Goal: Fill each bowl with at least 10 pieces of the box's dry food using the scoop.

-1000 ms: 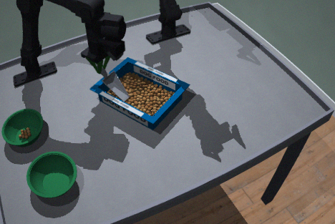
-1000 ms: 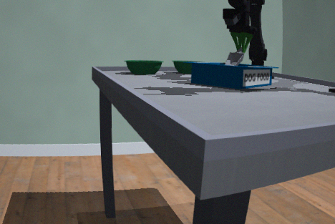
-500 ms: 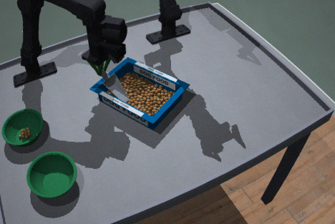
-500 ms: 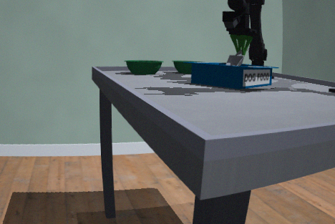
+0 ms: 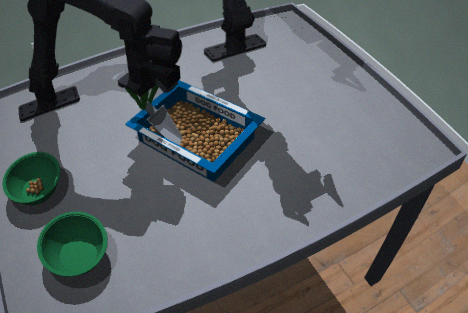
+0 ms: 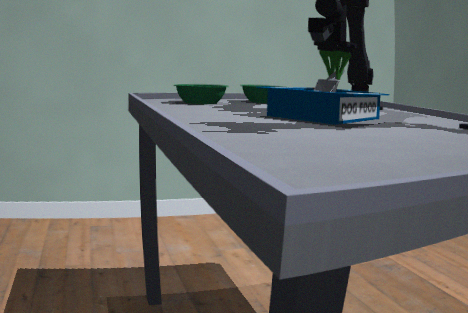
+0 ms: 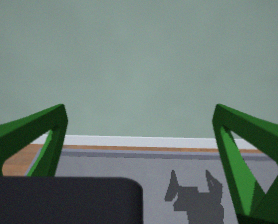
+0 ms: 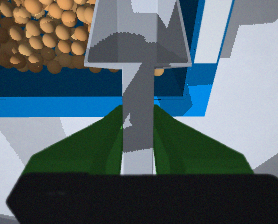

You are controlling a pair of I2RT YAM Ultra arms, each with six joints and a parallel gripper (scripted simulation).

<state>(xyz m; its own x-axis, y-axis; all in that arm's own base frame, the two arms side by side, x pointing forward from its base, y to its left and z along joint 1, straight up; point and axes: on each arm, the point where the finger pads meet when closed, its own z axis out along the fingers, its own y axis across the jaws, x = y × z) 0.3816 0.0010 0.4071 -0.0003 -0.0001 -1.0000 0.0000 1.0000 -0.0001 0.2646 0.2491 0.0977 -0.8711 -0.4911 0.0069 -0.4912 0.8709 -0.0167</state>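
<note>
The box lies 10 cm to the left of my right hand, 7 cm ahead of it and 5 cm below it. Round my right hand: grey scoop: 3 cm below, 3 cm ahead, 2 cm to the left.
</note>
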